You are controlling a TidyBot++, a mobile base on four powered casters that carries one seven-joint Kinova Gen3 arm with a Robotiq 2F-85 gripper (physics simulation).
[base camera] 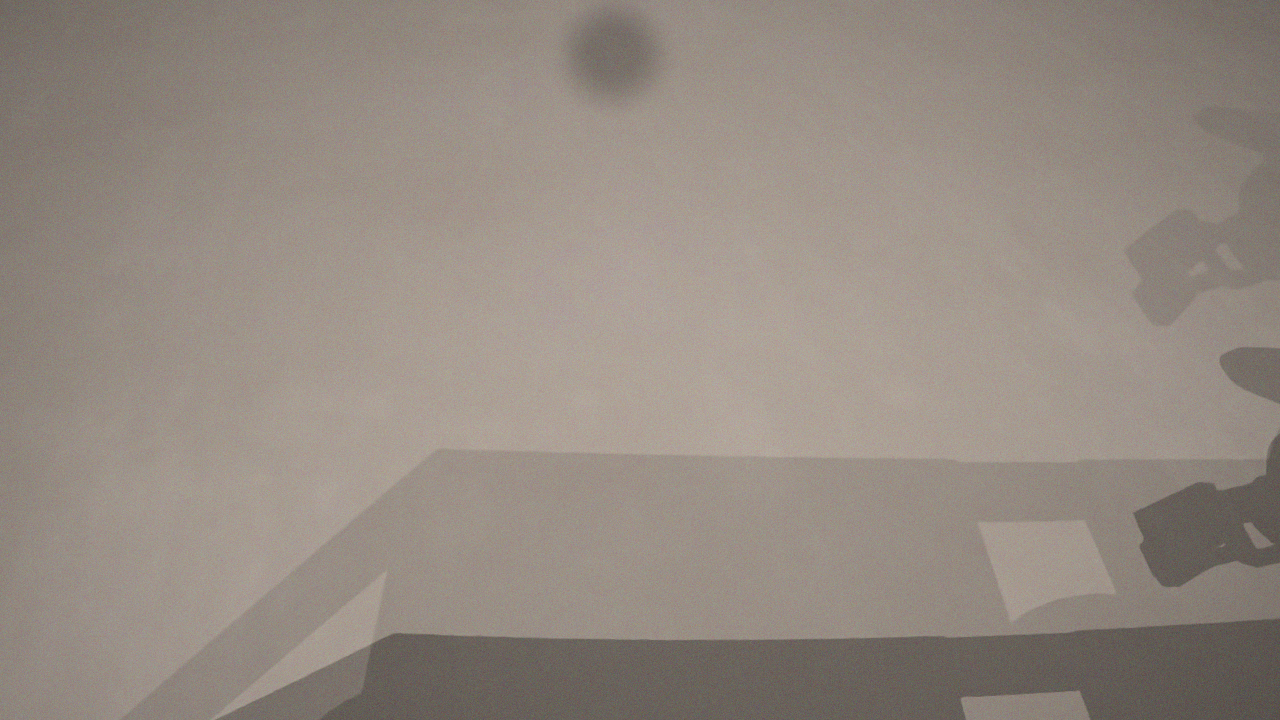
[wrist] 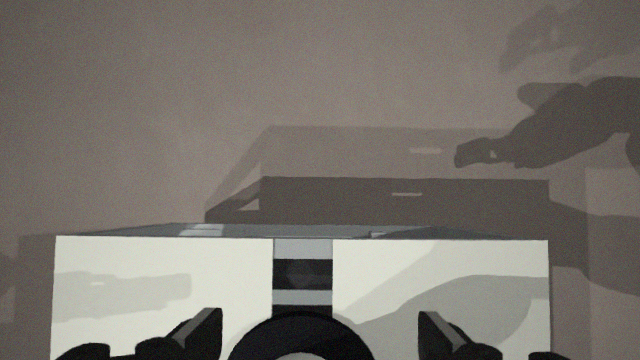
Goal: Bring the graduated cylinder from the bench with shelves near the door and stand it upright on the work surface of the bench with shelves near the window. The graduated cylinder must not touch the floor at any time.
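Places are measured from the arm's base along level axes (x ahead, y left, z up), in millimetres.
Where they show: gripper, fingertip midpoint: (wrist: pixel 319 332).
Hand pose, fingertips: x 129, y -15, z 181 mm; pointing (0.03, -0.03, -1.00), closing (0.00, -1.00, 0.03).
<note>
After its pixels a point has its place.
My gripper (wrist: pixel 319 332) @(x 129, y -15, z 181 mm) is open at the bottom of the wrist view, one dark finger to the left and one to the right. A dark rounded shape (wrist: pixel 301 330) with a pale grey middle lies between them at the bottom edge; I cannot tell what it is. Beyond the fingers is a piece of furniture with two white panels (wrist: pixel 160 255) and a narrow gap, where grey and dark bands show. I cannot tell which bench, if either, this is. The graduated cylinder does not show in either view.
A plain brownish-grey surface (base camera: pixel 626 313) @(x 473, y -15, z -396 mm) (wrist: pixel 150 100) @(x 408, y 348, z -396 mm) fills much of both views. Overlapping shadows of furniture and of an arm fall on it. A blurred dark round spot (base camera: pixel 614 53) @(x 885, y -2, z -396 mm) shows near the top of the base camera view. A grey top (wrist: pixel 300 231) runs behind the white panels.
</note>
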